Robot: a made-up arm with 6 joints. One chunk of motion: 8 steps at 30 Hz.
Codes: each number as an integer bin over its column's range. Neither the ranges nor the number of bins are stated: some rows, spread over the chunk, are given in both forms.
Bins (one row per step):
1: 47 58 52 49 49 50
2: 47 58 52 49 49 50
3: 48 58 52 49 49 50
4: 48 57 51 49 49 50
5: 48 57 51 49 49 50
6: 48 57 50 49 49 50
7: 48 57 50 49 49 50
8: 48 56 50 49 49 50
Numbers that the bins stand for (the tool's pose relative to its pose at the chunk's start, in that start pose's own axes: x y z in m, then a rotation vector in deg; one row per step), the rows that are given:
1: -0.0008 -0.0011 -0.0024 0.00 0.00 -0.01
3: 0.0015 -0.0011 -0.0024 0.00 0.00 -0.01
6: 0.0015 -0.0033 -0.0085 0.00 0.00 -0.01
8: 0.0015 -0.0056 -0.0085 0.00 0.00 -0.01
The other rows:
2: -0.0008 -0.0011 -0.0024 0.00 0.00 -0.01
4: 0.0015 -0.0033 -0.0055 0.00 0.00 -0.01
5: 0.0015 -0.0033 -0.0055 0.00 0.00 -0.01
7: 0.0015 -0.0033 -0.0085 0.00 0.00 -0.01

